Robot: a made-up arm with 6 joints.
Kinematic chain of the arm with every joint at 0, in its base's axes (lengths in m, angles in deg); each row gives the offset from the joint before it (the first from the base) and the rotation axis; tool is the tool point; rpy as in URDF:
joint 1: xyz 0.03 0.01 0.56 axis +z
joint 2: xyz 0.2 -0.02 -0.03 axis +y
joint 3: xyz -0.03 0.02 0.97 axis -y
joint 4: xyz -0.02 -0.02 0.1 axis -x
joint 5: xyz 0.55 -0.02 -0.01 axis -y
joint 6: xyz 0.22 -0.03 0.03 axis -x
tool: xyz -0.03 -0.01 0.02 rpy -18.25 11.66 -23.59
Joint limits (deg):
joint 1: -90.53..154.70
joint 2: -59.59..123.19
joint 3: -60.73..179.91
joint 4: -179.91..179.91
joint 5: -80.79..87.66
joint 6: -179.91..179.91
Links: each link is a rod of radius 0.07 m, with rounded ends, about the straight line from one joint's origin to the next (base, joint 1, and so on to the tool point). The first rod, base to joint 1, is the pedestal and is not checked.
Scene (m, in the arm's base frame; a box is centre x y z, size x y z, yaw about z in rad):
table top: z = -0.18
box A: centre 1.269 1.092 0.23 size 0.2 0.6 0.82 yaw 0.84
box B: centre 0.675 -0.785 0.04 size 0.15 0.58 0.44 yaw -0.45
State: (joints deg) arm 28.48 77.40 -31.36 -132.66 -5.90 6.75
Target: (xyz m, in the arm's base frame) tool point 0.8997 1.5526 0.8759
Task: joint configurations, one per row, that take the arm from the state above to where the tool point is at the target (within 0.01 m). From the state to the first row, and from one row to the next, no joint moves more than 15 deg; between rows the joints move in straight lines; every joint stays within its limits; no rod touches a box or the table.
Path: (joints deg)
1: 39.64 76.98 -16.95 -137.01 -2.91 0.26
2: 50.79 76.55 -2.55 -141.36 0.08 -6.23
3: 61.95 76.13 11.86 -145.71 3.07 -12.72
4: 73.10 75.71 26.26 -150.06 6.06 -19.21
5: 66.06 69.29 36.00 -146.06 -8.62 -5.64
6: 59.02 62.88 45.73 -142.07 -23.30 7.94

